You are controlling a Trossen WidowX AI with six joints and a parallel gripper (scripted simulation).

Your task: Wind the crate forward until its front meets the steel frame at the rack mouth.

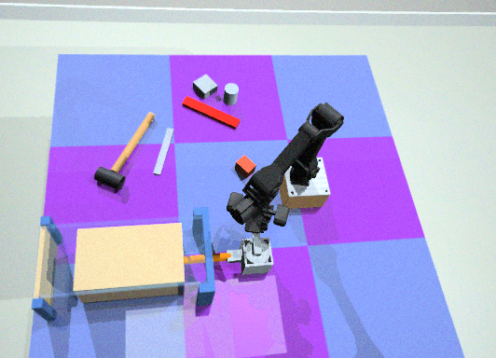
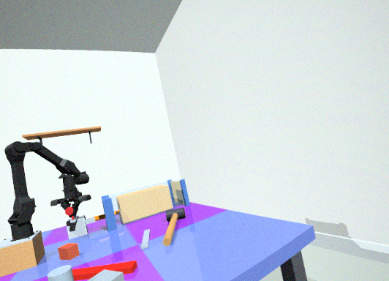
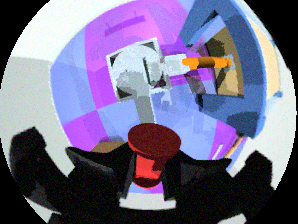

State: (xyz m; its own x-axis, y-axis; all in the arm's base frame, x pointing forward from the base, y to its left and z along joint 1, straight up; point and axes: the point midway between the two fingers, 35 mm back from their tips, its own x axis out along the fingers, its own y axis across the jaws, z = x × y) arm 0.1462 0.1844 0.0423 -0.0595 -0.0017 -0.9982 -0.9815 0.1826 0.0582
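Now: gripper tip 30 mm to the right of the winch handle, 10 mm past it and 10 mm above it. The rest, counted from my gripper tip: winch (80 mm to the left, 80 mm below, 30 mm behind); grey strip (340 mm ahead, 280 mm to the right, 110 mm below); red knob (20 mm above).
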